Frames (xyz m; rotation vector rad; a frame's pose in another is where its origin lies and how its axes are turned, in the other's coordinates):
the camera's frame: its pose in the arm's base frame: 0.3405 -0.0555 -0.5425 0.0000 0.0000 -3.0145
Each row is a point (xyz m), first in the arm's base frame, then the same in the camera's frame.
Working: the arm's base frame: its pose in the camera's frame: 0.3307 -0.0982 0.5425 0.0000 0.0000 3.0145

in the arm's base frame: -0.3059 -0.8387 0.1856
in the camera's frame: 0.7405 0.6950 0.7281
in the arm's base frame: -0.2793 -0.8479 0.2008
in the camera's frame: 0.7152 0.7074 0.7433
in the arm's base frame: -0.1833 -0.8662 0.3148
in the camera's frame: 0.6223 0.7378 0.8573
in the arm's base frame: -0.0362 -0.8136 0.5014
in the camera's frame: 0.4698 0.7042 1.0439
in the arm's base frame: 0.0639 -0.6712 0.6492
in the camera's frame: 0.3524 0.5757 1.1917
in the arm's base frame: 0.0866 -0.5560 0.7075
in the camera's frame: 0.3153 0.4643 1.2500
